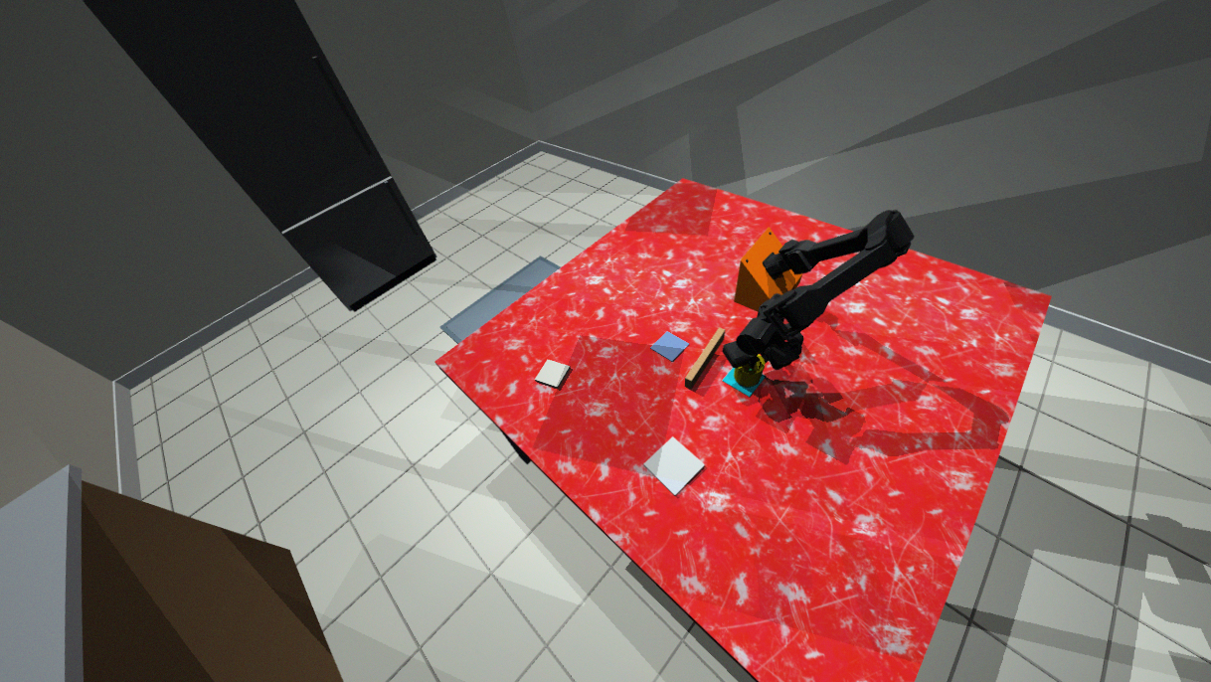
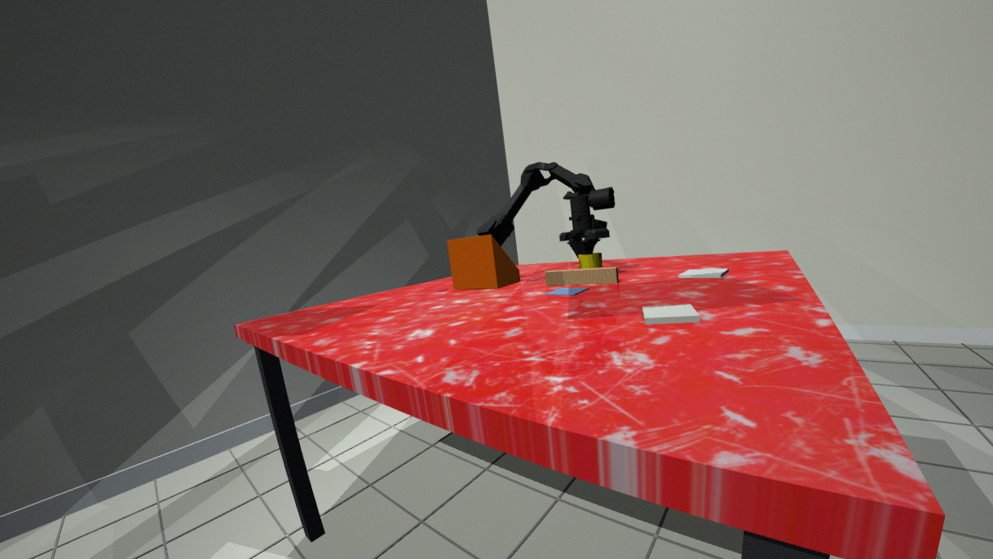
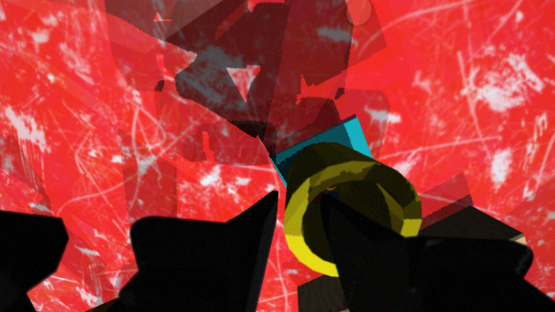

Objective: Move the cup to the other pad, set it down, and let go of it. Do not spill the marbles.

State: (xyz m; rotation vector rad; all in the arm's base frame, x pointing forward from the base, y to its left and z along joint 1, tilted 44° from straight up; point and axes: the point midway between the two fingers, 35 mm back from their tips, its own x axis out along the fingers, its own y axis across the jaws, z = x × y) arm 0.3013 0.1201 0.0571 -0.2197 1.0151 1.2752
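Now: the yellow cup 2 cm ahead of my gripper tip, 1 cm to the right of it and 1 cm below it. The rest, counted from my gripper tip: wooden bar 13 cm to the right, 4 cm ahead, 3 cm below; cyan pad 5 cm below, 3 cm ahead, 2 cm to the right; blue pad 24 cm to the right, 5 cm below, 5 cm ahead.
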